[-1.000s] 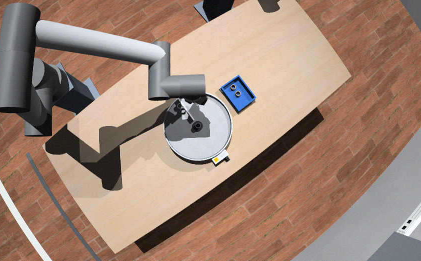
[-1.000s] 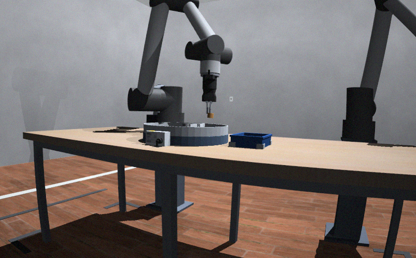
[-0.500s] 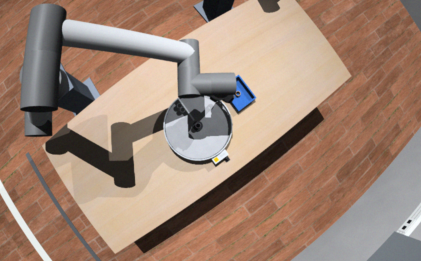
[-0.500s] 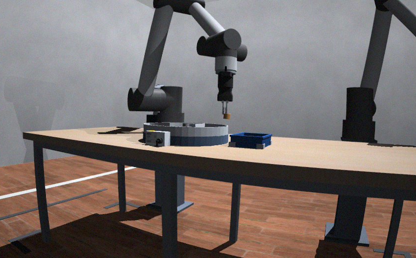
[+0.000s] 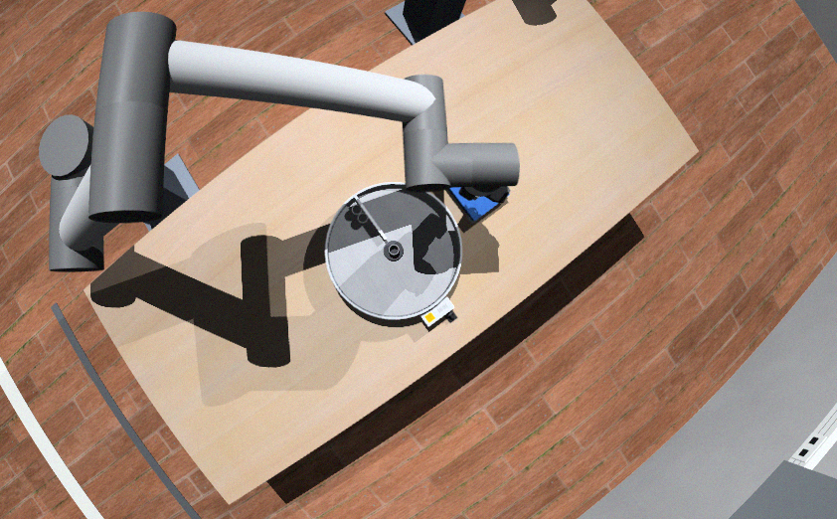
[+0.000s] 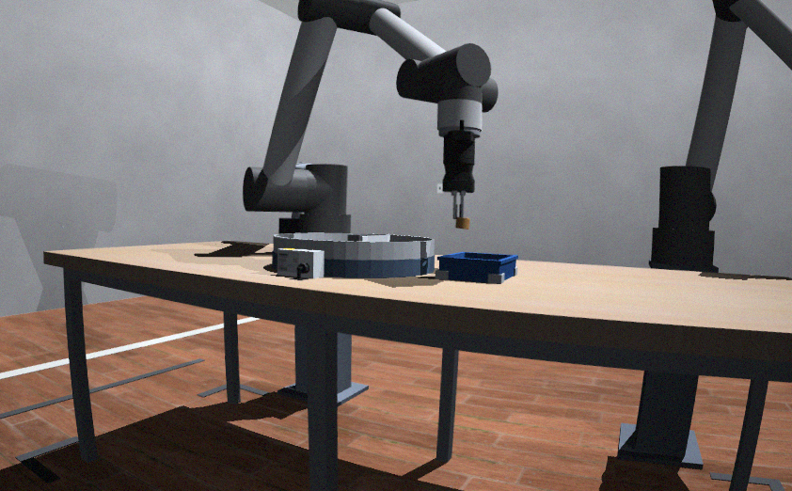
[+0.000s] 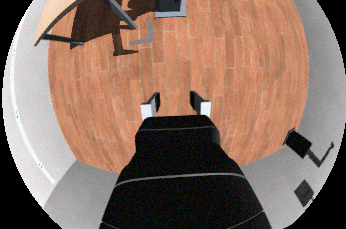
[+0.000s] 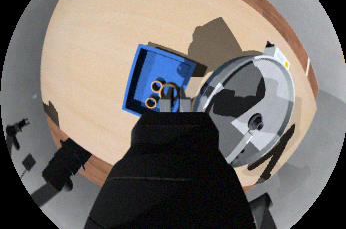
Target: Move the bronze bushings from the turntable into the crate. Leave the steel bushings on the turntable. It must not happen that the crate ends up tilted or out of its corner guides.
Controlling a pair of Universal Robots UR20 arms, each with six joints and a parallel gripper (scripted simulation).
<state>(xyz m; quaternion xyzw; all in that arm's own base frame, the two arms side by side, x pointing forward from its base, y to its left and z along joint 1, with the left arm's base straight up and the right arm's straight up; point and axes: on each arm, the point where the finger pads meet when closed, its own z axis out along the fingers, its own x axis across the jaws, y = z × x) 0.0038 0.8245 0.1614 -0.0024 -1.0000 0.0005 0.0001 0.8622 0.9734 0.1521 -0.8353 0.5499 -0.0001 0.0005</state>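
The blue crate lies 13 cm below my right hand, 5 cm to the left of it and 3 cm behind it. From my right hand the other things lie so: turntable (29 cm to the right, 10 cm below, 1 cm behind).
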